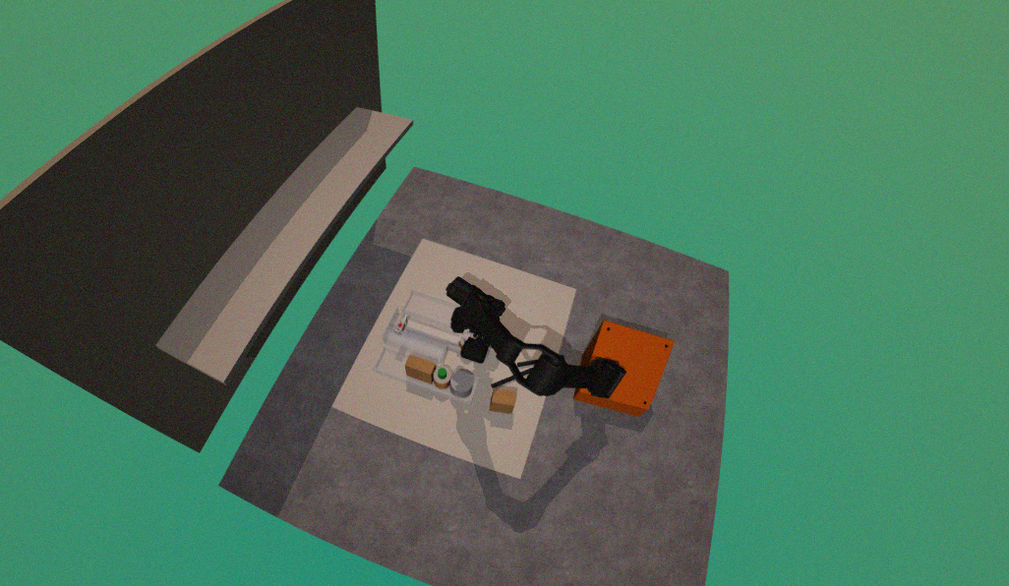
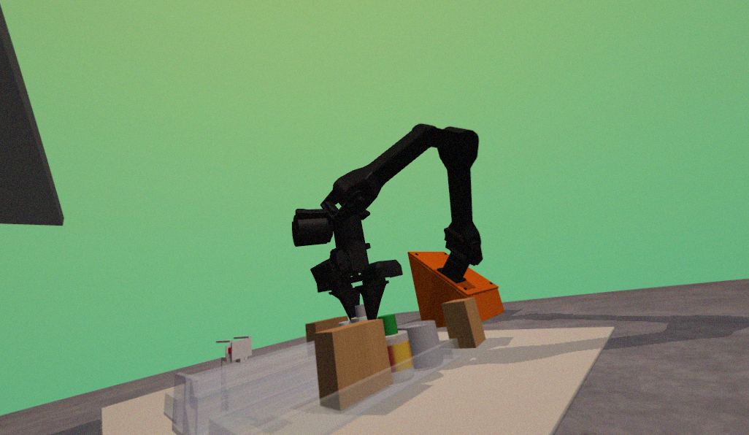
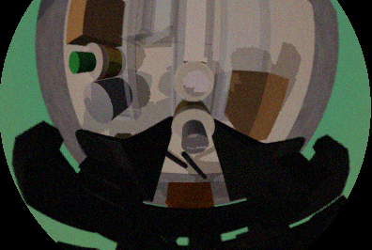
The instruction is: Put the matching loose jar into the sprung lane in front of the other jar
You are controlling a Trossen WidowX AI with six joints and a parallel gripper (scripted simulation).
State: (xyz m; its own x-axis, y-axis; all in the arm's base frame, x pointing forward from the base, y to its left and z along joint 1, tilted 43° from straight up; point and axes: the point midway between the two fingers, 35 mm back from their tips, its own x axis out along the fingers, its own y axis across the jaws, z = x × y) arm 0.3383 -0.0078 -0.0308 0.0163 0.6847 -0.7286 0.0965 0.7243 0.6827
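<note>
The grey cylinder lies 2 cm ahead of my gripper tip, 13 cm to the left of it and 3 cm below it. From my gripper tip the other things lie so: red mark (23 cm ahead, 2 cm to the left, 2 cm above); shelf (51 cm ahead, 5 cm to the right, 31 cm above); sprung lane (15 cm ahead, 1 cm to the left, 4 cm below).
</note>
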